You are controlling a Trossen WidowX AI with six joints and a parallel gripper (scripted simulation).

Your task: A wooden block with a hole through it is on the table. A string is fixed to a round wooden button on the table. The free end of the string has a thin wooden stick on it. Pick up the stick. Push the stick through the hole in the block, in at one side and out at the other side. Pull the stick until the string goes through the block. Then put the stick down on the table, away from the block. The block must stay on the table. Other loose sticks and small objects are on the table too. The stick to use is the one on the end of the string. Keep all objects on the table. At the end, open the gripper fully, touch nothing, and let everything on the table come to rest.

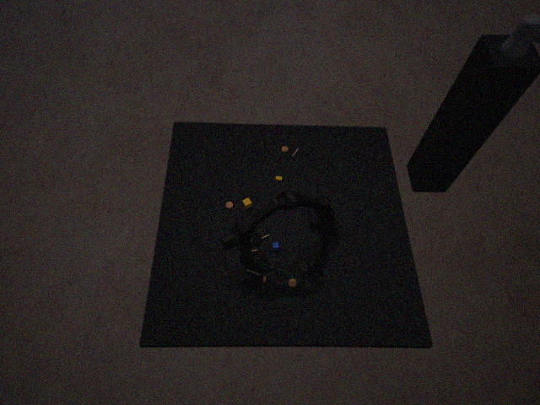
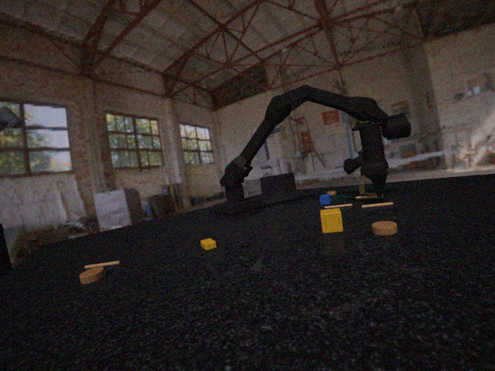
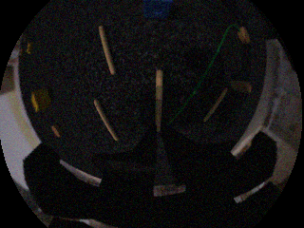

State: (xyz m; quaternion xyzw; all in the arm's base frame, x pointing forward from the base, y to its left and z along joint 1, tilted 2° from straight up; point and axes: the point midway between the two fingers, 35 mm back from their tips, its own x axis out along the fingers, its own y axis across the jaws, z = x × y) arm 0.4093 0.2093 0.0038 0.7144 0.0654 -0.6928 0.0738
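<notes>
Right now the blue block is 160 mm behind my gripper tip and 30 mm to the right of it. Also, from my gripper tip: round wooden button 240 mm behind, 160 mm to the left; then yellow cube 280 mm to the right, 10 mm behind, 10 mm above; then wooden block 140 mm to the left, 100 mm behind, 10 mm above.
</notes>
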